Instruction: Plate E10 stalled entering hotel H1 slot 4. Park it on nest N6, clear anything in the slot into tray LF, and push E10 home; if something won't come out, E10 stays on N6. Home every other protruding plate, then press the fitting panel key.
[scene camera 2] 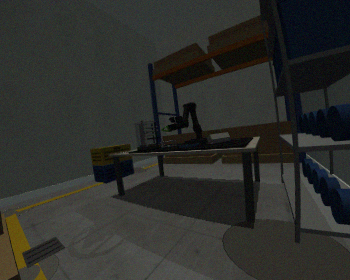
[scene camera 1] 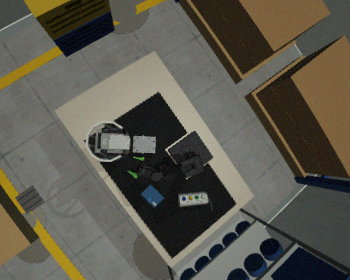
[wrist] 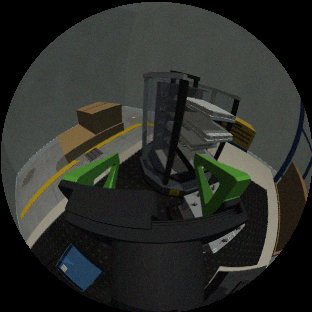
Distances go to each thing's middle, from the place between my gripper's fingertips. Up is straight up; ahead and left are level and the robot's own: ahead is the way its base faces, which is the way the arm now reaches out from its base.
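My gripper is 3 cm above the plate rack (scene camera 1: 97,139), 18 cm to the left of it and 5 cm short of it. Going by their middles, the plate rack is the nearest to my gripper of the things named here. There is also the blue pad (wrist: 73,259), which is 18 cm below my hand, 30 cm to the left of it and 2 cm behind it.
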